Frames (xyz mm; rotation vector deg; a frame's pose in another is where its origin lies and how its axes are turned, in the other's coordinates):
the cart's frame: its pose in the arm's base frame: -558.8 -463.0 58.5 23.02 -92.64 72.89
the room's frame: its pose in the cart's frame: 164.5 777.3 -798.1 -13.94 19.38 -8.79
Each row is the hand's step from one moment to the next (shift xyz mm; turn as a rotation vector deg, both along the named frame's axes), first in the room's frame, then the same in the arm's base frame.
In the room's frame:
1: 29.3 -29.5 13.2 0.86 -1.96 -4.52
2: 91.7 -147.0 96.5 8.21 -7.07 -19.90
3: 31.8 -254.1 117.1 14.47 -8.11 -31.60
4: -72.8 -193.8 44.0 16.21 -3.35 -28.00
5: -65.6 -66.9 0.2 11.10 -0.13 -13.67
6: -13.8 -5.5 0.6 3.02 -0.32 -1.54
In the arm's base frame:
1: 5.1 -12.8 41.4 4.58 1.91 0.59
2: 8.8 -108.3 165.9 18.65 11.51 5.76
3: 68.6 -217.4 165.3 27.45 20.95 9.02
4: 98.7 -184.5 31.4 21.47 22.61 9.27
5: 50.5 -73.9 -27.8 9.13 13.52 6.64
6: 4.7 -10.4 -9.5 1.01 2.17 2.42

